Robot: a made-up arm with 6 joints. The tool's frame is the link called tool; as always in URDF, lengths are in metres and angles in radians. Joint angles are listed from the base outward. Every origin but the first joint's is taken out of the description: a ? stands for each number. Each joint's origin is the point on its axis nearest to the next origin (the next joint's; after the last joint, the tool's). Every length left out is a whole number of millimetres.
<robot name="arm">
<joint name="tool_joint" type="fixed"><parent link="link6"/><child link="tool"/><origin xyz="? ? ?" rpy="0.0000 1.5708 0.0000"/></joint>
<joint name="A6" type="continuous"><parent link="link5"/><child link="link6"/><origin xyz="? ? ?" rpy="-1.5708 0.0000 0.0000"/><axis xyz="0 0 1"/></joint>
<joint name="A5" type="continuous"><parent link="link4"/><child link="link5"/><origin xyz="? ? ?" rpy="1.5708 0.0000 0.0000"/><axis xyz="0 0 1"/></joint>
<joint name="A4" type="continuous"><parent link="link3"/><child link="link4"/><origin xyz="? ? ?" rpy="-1.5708 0.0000 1.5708"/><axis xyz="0 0 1"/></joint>
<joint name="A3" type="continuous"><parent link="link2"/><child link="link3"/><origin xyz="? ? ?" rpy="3.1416 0.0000 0.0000"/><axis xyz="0 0 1"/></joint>
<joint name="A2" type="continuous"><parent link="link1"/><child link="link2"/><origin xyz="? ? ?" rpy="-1.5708 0.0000 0.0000"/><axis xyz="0 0 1"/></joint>
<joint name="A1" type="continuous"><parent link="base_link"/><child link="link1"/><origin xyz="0.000 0.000 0.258" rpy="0.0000 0.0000 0.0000"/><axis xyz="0 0 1"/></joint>
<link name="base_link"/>
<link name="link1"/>
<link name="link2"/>
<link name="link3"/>
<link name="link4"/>
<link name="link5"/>
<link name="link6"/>
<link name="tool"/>
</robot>
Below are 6 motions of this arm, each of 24 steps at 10 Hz.
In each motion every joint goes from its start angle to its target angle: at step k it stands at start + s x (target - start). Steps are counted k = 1, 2, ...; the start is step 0. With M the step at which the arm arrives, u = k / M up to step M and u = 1 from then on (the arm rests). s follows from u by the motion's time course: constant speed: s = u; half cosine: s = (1 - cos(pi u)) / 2; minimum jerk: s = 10 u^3 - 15 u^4 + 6 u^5.
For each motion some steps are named. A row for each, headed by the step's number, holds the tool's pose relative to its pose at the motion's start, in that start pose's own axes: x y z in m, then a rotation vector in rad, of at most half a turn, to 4 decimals.
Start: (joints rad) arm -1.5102 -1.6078 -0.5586 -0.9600 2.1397 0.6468
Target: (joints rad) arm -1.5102 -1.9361 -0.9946 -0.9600 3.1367 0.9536
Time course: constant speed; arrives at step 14
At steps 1, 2, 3, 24:
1: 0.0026 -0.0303 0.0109 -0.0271 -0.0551 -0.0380
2: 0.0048 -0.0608 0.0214 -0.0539 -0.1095 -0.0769
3: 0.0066 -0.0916 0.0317 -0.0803 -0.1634 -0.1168
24: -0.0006 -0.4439 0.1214 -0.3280 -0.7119 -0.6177

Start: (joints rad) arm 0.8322 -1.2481 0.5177 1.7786 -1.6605 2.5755
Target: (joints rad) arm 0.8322 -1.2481 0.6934 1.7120 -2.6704 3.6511
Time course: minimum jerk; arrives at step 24
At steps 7, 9, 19, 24:
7: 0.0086 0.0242 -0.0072 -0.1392 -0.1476 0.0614
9: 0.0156 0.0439 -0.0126 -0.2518 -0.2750 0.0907
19: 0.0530 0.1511 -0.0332 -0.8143 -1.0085 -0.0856
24: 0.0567 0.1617 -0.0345 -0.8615 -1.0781 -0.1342

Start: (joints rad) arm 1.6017 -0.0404 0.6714 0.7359 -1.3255 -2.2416
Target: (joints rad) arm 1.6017 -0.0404 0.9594 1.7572 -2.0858 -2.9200
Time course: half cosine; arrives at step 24
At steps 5, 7, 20, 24:
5: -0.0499 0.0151 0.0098 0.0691 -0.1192 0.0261
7: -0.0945 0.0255 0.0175 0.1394 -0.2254 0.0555
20: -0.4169 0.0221 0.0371 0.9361 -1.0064 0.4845
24: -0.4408 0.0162 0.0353 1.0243 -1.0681 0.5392

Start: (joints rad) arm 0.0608 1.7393 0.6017 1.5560 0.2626 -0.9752
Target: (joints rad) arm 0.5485 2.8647 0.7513 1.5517 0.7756 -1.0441
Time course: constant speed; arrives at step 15
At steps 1, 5, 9, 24:
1: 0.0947 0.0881 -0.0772 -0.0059 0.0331 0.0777
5: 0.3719 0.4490 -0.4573 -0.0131 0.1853 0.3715
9: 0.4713 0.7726 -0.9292 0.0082 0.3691 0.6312
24: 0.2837 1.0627 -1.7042 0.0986 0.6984 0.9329

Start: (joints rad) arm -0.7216 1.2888 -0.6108 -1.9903 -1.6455 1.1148
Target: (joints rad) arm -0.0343 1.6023 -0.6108 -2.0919 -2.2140 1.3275
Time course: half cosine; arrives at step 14
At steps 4, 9, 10, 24:
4: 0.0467 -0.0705 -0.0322 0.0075 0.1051 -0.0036
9: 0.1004 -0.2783 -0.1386 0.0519 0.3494 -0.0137
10: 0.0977 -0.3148 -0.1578 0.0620 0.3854 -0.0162
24: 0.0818 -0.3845 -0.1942 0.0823 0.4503 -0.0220

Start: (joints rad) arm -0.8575 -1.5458 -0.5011 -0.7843 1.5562 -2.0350
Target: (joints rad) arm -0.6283 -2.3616 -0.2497 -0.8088 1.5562 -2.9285
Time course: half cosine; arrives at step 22
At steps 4, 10, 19, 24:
4: 0.0337 0.0339 -0.0402 0.1370 0.0108 0.0555
10: 0.1664 0.2454 -0.1931 0.7266 0.1063 0.3051
19: 0.2632 0.7206 -0.3086 1.5406 0.4346 0.6860
24: 0.2628 0.7672 -0.3106 1.6041 0.4757 0.7179

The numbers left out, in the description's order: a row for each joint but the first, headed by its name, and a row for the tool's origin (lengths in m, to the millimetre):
tool: 0.000 0.000 0.000
A6: 0.000 0.000 0.000
A5: 0.000 -0.278 0.000
A4: 0.934 0.000 0.000
A3: 0.000 -1.129 0.000
A2: 0.000 0.000 0.000

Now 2 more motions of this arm.
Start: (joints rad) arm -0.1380 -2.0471 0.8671 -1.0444 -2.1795 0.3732
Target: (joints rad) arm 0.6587 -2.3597 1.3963 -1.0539 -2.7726 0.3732
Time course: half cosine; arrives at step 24
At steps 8, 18, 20, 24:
8: -0.3128 0.1492 -0.2977 -0.0804 -0.1082 -0.0757
18: -0.6456 0.6149 -1.2409 -0.0992 -0.3197 -0.3837
20: -0.6374 0.6871 -1.3666 -0.0796 -0.3416 -0.4306
24: -0.6211 0.7497 -1.4693 -0.0588 -0.3590 -0.4702

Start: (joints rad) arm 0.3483 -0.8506 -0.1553 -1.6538 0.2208 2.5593
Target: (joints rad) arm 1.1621 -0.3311 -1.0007 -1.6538 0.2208 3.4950
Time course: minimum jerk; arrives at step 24
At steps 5, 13, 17, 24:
5: 0.0085 0.0633 -0.0405 -0.0492 0.0211 0.0997
13: -0.1851 0.4977 -0.2628 -0.5399 -0.1256 0.9145
17: -0.3913 0.5830 -0.3597 -0.8437 -0.4195 1.2960
24: -0.5011 0.5760 -0.4226 -1.0204 -0.6456 1.4784

